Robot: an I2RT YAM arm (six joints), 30 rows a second.
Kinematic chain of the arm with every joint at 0, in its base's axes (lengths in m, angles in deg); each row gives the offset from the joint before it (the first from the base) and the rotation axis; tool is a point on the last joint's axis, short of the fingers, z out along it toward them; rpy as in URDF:
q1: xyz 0 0 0.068 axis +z
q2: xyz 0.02 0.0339 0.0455 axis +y
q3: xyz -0.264 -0.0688 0 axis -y
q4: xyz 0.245 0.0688 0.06 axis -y
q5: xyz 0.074 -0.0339 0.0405 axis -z
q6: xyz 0.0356 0 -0.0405 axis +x
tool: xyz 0 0 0 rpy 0 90 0
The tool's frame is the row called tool.
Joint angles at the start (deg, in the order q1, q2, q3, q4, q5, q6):
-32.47, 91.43, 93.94, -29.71, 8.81, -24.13
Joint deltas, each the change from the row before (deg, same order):
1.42, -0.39, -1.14, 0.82, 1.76, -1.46
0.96, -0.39, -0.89, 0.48, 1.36, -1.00
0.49, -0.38, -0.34, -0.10, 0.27, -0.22
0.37, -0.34, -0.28, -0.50, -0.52, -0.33
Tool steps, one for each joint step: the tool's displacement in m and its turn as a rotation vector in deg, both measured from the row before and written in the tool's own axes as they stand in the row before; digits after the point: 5 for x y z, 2 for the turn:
-0.00047, 0.00850, -0.00073, 0.53, 0.05, -2.09
-0.00003, 0.00568, -0.00119, 0.48, 0.16, -1.43
-0.00046, 0.00259, -0.00224, -0.15, -0.06, -0.45
0.00017, 0.00263, -0.00200, -0.94, -0.03, -0.59

